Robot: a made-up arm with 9 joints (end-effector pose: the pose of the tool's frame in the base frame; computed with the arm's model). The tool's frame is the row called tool. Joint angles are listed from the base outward.
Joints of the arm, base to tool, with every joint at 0 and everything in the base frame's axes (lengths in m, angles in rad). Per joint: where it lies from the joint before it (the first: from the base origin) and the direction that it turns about. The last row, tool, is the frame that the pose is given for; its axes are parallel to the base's.
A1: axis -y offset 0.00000 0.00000 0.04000
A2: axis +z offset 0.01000 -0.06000 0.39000
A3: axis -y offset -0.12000 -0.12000 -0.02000
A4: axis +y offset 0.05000 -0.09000 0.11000
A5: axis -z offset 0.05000 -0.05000 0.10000
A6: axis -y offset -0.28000 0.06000 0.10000
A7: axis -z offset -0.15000 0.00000 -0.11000
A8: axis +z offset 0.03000 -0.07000 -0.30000
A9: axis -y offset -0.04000 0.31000 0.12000
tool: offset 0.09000 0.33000 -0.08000
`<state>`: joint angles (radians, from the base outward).
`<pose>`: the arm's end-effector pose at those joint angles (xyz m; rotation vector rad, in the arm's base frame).
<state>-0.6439 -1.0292 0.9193 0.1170 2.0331 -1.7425 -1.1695 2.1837 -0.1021</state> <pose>0.5278 0.6455 0.2986 -0.4037 -1.3326 0.8841</pose>
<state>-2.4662 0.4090 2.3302 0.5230 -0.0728 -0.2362 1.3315 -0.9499 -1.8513</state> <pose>0.1181 -0.5798 -0.4392 -1.4355 -1.3896 2.2018</pose>
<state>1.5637 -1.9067 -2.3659 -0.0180 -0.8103 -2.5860 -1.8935 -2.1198 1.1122</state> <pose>-0.6040 -0.7177 -0.3186 0.5129 0.2535 2.2340</pose>
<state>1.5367 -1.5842 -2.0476 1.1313 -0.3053 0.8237 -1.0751 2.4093 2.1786</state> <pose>-0.1027 0.1752 -0.7327 -0.9871 0.0550 -0.2691</pose>
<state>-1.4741 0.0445 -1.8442 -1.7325 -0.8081 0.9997 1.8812 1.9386 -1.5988</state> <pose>-0.0307 0.0022 0.6566 0.4529 1.9969 0.9704</pose>
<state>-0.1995 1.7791 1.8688 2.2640 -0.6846 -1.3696 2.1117 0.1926 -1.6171</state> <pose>0.8171 -0.6015 0.1440 -1.5035 0.6145 -0.5310</pose>
